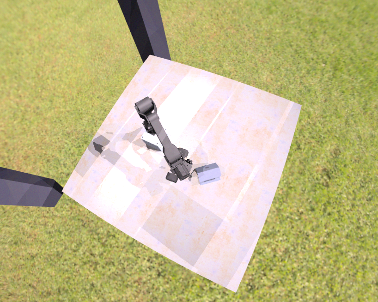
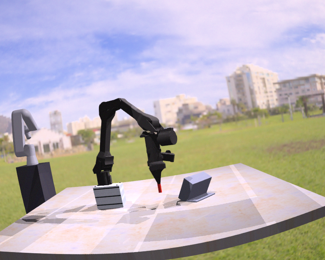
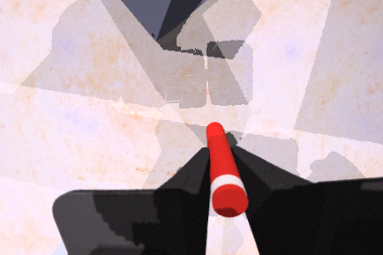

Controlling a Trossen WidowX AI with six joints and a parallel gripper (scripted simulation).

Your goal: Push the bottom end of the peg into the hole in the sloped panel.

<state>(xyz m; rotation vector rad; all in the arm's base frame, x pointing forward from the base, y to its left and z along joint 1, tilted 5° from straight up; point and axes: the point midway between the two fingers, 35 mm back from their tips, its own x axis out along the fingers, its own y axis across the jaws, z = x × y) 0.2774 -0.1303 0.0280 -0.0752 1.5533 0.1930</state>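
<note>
My gripper tip is now 15 cm short of the sloped grey panel, 7 cm to the right of it and 6 cm above it. The rest, counted from my gripper tip: round red peg: 2 cm above.
</note>
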